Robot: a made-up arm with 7 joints.
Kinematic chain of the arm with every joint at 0, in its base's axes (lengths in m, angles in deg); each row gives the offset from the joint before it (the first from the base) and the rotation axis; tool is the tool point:
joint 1: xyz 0 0 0 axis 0 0.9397 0.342
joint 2: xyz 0 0 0 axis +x
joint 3: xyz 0 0 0 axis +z
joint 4: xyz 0.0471 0 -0.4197 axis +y
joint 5: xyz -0.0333 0 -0.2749 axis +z
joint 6: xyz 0 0 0 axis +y
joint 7: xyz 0 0 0 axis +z
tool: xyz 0 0 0
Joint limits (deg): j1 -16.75..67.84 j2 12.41..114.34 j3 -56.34..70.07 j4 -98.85..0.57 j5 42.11..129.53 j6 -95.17..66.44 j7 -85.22..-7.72
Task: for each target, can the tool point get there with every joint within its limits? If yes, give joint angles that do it. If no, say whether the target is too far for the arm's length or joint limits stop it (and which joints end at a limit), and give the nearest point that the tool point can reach.
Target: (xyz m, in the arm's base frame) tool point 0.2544 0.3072 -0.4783
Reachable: yes | joints 3.58 37.07 -7.55 -68.69 70.30 38.48 -62.32
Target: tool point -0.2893 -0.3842 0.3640
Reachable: no: joint limits stop it (at a limit: joint 1, joint 2, joint 3, joint 4) | nearest point 0.0093 0.2423 0.4631 | short by 0.701 m
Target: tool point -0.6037 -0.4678 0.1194
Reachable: no: too far | nearest point -0.6339 -0.0042 -0.2833 | short by 0.615 m
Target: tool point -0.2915 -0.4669 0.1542
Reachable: no: joint limits stop it (at a limit: joint 1, joint 2, joint 3, joint 4) | nearest point -0.2760 -0.1973 -0.3977 | short by 0.614 m
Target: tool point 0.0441 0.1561 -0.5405
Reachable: yes | joints 22.31 38.47 -37.59 -87.59 115.30 -76.32 -66.44
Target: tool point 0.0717 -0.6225 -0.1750
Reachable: no: joint limits stop it (at a limit: joint 1, joint 2, joint 3, joint 4) | nearest point 0.2788 -0.1982 -0.3952 | short by 0.521 m
